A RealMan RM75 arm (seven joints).
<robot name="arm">
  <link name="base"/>
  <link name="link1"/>
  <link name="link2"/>
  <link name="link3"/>
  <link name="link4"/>
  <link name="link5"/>
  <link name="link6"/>
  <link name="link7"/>
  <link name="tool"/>
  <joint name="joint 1" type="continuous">
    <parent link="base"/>
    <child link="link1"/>
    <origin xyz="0 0 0.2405" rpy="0 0 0"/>
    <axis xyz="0 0 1"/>
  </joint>
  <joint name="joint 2" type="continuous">
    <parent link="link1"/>
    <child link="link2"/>
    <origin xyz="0 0 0" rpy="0 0 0"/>
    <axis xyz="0 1 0"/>
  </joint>
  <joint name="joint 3" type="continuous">
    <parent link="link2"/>
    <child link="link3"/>
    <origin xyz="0 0 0.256" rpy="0 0 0"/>
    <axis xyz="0 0 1"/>
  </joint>
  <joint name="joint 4" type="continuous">
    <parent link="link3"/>
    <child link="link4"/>
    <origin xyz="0 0 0" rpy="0 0 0"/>
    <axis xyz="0 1 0"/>
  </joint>
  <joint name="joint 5" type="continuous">
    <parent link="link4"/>
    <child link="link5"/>
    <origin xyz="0 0 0.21" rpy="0 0 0"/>
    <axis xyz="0 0 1"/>
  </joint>
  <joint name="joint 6" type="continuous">
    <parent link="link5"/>
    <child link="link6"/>
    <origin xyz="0 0 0" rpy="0 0 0"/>
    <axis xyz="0 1 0"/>
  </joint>
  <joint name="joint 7" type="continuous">
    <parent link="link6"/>
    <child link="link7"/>
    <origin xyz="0 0 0.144" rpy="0 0 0"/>
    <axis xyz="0 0 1"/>
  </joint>
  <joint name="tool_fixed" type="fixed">
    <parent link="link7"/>
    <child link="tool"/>
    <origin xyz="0 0 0" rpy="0 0 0"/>
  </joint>
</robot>
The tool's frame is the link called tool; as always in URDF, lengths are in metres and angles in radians. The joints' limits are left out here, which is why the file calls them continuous.
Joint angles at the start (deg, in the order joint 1, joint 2, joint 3, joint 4, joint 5, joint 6, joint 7):
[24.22 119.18 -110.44 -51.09 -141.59 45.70 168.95]
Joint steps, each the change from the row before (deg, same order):
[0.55 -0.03 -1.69 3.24 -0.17 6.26 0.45]
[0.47 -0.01 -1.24 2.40 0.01 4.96 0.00]
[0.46 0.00 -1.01 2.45 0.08 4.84 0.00]
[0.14 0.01 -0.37 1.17 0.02 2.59 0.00]
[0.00 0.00 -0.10 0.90 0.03 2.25 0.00]
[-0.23 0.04 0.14 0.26 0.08 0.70 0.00]
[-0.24 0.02 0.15 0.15 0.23 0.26 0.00]
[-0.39 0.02 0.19 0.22 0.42 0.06 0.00]
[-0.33 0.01 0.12 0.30 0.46 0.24 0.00]
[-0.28 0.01 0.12 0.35 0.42 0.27 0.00]
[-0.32 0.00 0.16 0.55 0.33 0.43 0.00]
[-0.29 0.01 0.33 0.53 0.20 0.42 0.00]
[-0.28 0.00 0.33 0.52 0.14 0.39 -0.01]
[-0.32 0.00 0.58 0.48 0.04 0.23 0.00]
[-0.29 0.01 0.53 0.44 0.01 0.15 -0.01]
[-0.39 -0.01 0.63 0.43 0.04 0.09 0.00]
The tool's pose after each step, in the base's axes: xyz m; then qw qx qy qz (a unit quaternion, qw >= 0). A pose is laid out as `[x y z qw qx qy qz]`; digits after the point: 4 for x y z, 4 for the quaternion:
[0.1713 0.3951 0.0146 0.6179 -0.6474 0.1272 0.4278]
[0.1724 0.3902 0.0157 0.6242 -0.6382 0.1055 0.4381]
[0.1743 0.3852 0.0178 0.6311 -0.6279 0.0846 0.4475]
[0.1756 0.3823 0.0198 0.6355 -0.6209 0.0736 0.4529]
[0.1773 0.3796 0.0226 0.6407 -0.6130 0.0648 0.4578]
[0.1796 0.3782 0.0240 0.6442 -0.6089 0.0642 0.4583]
[0.1822 0.3774 0.0252 0.6475 -0.6059 0.0664 0.4574]
[0.1868 0.3766 0.0262 0.6520 -0.6029 0.0717 0.4541]
[0.1911 0.3755 0.0273 0.6565 -0.5994 0.0761 0.4515]
[0.1953 0.3745 0.0284 0.6609 -0.5962 0.0799 0.4488]
[0.2004 0.3731 0.0296 0.6661 -0.5929 0.0828 0.4450]
[0.2053 0.3719 0.0313 0.6716 -0.5891 0.0850 0.4413]
[0.2100 0.3706 0.0329 0.6768 -0.5857 0.0868 0.4375]
[0.2152 0.3696 0.0351 0.6829 -0.5818 0.0893 0.4327]
[0.2200 0.3686 0.0368 0.6882 -0.5787 0.0917 0.4280]
[0.2257 0.3673 0.0390 0.6943 -0.5749 0.0951 0.4223]

